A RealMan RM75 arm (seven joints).
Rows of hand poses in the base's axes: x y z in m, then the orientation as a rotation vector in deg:
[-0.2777, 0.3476, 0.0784, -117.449, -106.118, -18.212]
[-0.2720, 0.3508, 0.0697, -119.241, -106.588, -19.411]
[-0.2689, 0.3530, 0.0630, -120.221, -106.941, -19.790]
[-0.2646, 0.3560, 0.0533, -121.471, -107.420, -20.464]
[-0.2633, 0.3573, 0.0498, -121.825, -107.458, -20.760]
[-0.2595, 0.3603, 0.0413, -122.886, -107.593, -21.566]
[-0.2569, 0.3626, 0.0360, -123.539, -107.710, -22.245]
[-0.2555, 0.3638, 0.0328, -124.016, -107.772, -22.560]
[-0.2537, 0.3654, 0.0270, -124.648, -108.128, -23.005]
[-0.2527, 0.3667, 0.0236, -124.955, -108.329, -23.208]
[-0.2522, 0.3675, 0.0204, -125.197, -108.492, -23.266]
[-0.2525, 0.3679, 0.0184, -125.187, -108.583, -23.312]
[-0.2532, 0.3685, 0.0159, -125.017, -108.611, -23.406]
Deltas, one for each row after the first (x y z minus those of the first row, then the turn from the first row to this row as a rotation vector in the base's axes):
[0.0057, 0.0032, -0.0087, -0.856, -1.562, -0.913]
[0.0088, 0.0054, -0.0154, -1.483, -2.305, -1.327]
[0.0131, 0.0084, -0.0251, -2.230, -3.377, -1.865]
[0.0144, 0.0097, -0.0286, -2.354, -3.692, -2.074]
[0.0182, 0.0127, -0.0371, -2.770, -4.600, -2.677]
[0.0208, 0.0150, -0.0424, -2.980, -5.281, -3.056]
[0.0222, 0.0162, -0.0456, -3.190, -5.663, -3.317]
[0.0240, 0.0178, -0.0514, -3.596, -6.321, -3.546]
[0.0250, 0.0191, -0.0548, -3.813, -6.647, -3.642]
[0.0255, 0.0199, -0.0580, -4.022, -6.847, -3.703]
[0.0252, 0.0203, -0.0600, -4.045, -6.915, -3.664]
[0.0245, 0.0209, -0.0625, -3.922, -6.923, -3.577]

